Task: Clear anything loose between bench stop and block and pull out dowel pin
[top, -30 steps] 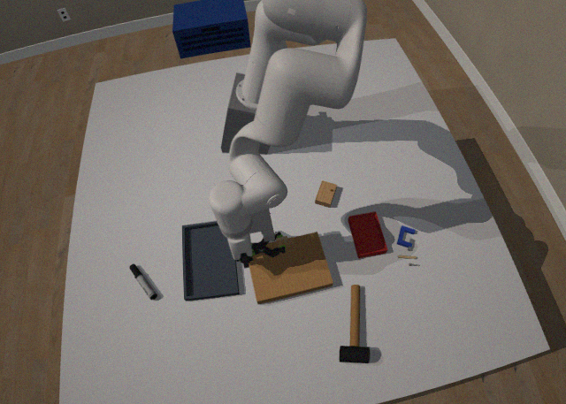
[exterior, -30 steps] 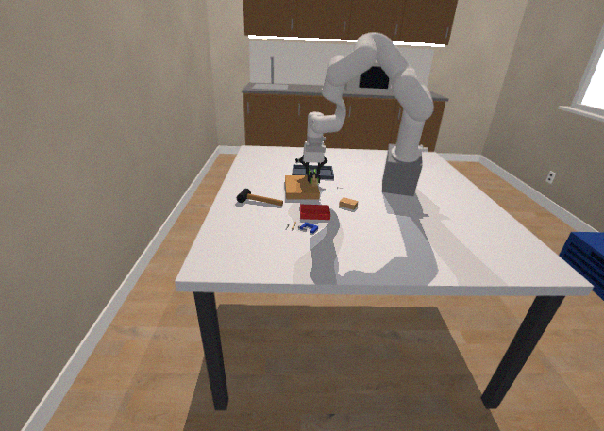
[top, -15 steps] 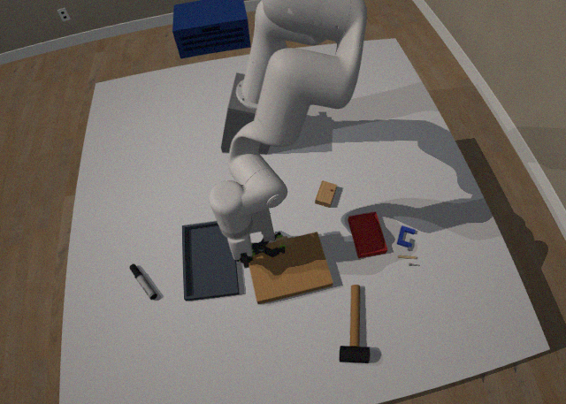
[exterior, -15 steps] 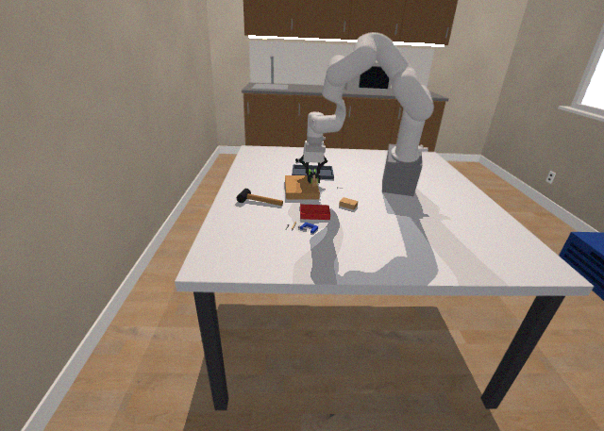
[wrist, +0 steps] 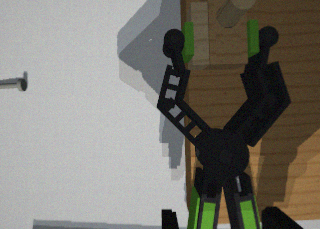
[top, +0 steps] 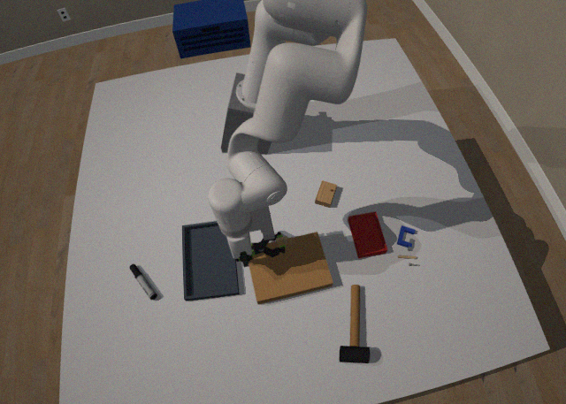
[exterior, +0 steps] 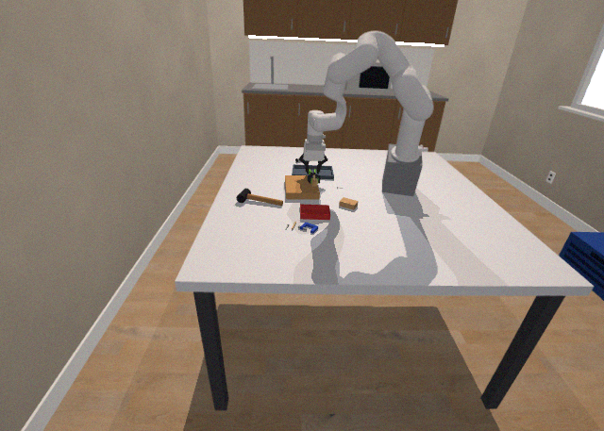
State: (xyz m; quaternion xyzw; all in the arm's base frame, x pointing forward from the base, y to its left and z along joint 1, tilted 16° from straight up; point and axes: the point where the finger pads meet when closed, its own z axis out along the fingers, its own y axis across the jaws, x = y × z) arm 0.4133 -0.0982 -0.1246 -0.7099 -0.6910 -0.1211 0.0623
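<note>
Right now my hand is 110 mm to the right of the dowel pin and 10 mm short of it. From my hand the other things lie so: red box 340 mm to the left, 50 mm below, 20 mm ahead; grey tray 100 mm to the right, 50 mm below, 10 mm behind; small wooden block 110 mm to the left, 20 mm below, 10 mm ahead.
</note>
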